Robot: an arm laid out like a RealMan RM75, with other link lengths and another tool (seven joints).
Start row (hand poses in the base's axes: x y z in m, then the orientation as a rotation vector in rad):
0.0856 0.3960 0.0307 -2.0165 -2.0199 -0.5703
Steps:
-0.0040 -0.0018 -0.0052 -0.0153 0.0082 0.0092
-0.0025 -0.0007 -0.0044 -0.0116 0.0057 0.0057
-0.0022 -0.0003 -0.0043 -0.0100 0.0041 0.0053
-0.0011 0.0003 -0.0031 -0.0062 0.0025 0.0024
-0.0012 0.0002 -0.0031 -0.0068 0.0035 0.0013
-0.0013 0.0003 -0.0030 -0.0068 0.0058 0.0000
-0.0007 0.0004 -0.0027 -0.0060 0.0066 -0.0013
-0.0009 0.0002 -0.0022 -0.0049 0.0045 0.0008
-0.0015 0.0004 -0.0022 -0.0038 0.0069 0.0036
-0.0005 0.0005 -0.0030 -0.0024 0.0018 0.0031
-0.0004 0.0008 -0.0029 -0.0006 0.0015 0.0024
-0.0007 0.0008 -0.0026 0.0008 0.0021 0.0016
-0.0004 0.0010 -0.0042 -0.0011 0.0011 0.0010
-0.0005 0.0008 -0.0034 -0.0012 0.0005 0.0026
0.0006 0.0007 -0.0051 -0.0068 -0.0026 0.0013
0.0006 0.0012 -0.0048 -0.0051 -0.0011 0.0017
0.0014 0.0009 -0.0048 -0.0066 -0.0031 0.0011
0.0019 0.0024 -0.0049 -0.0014 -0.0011 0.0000
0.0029 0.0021 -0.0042 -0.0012 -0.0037 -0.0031
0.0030 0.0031 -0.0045 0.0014 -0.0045 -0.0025
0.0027 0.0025 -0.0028 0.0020 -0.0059 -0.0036
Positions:
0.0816 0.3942 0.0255 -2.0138 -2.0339 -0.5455
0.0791 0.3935 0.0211 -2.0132 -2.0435 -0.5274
0.0769 0.3932 0.0168 -2.0122 -2.0526 -0.5126
0.0758 0.3935 0.0137 -2.0126 -2.0574 -0.5036
0.0746 0.3937 0.0106 -2.0144 -2.0610 -0.4932
0.0733 0.3940 0.0076 -2.0172 -2.0621 -0.4804
0.0726 0.3944 0.0049 -2.0209 -2.0610 -0.4677
0.0717 0.3946 0.0027 -2.0219 -2.0623 -0.4580
0.0702 0.3950 0.0005 -2.0187 -2.0640 -0.4462
0.0697 0.3955 -0.0025 -2.0162 -2.0673 -0.4414
0.0693 0.3963 -0.0054 -2.0136 -2.0690 -0.4388
0.0686 0.3971 -0.0080 -2.0110 -2.0687 -0.4370
0.0682 0.3981 -0.0122 -2.0103 -2.0697 -0.4346
0.0677 0.3989 -0.0156 -2.0080 -2.0725 -0.4324
0.0683 0.3996 -0.0207 -2.0108 -2.0795 -0.4285
0.0689 0.4008 -0.0255 -2.0119 -2.0849 -0.4245
0.0703 0.4017 -0.0303 -2.0149 -2.0918 -0.4214
0.0722 0.4041 -0.0352 -2.0159 -2.0933 -0.4213
0.0751 0.4062 -0.0394 -2.0208 -2.0933 -0.4247
0.0781 0.4093 -0.0439 -2.0238 -2.0927 -0.4314
0.0808 0.4118 -0.0467 -2.0280 -2.0915 -0.4404

